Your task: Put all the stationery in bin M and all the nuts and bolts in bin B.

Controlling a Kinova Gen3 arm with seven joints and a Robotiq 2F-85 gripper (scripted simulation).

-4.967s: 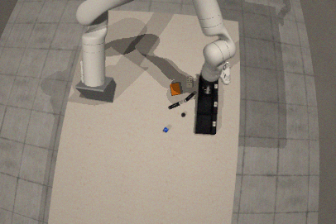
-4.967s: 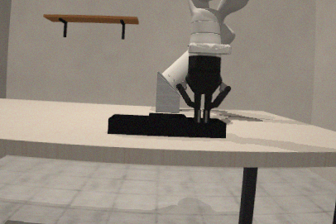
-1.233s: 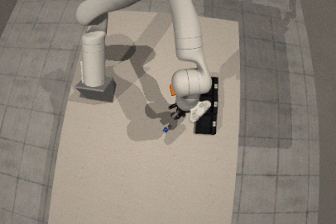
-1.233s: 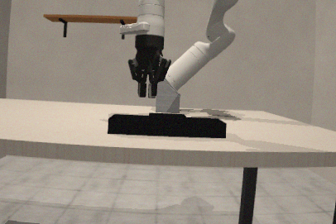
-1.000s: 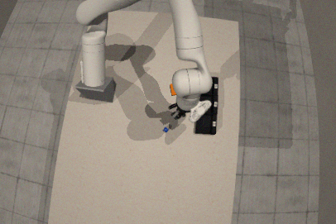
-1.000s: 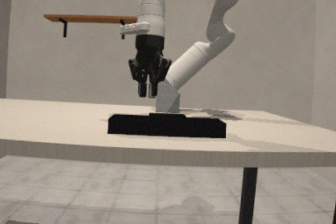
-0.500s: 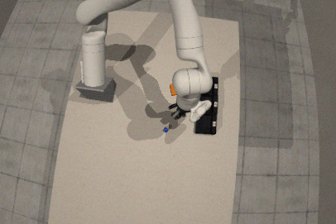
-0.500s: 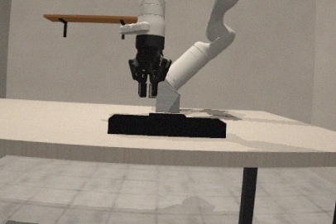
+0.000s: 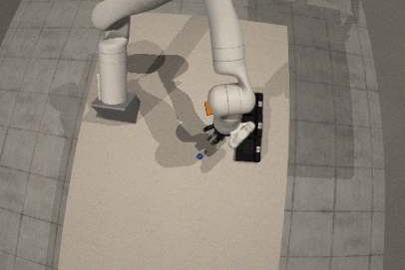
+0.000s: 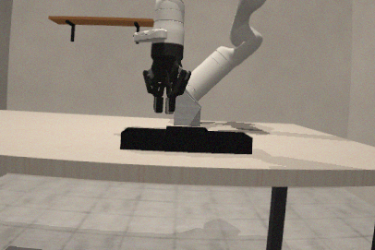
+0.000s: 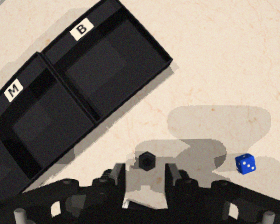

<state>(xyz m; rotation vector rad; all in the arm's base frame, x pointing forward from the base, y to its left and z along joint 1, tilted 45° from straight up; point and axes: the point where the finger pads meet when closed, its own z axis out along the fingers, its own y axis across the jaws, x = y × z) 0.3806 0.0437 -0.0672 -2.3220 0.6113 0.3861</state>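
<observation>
The dark hex nut lies 8 cm below my hand. The rest, counted from my hand: small blue piece (8 cm to the right, 7 cm below, 6 cm behind); then black bin row (9 cm ahead, 6 cm to the left, 6 cm below); then orange block (10 cm to the left, 8 cm below, 6 cm behind).
</observation>
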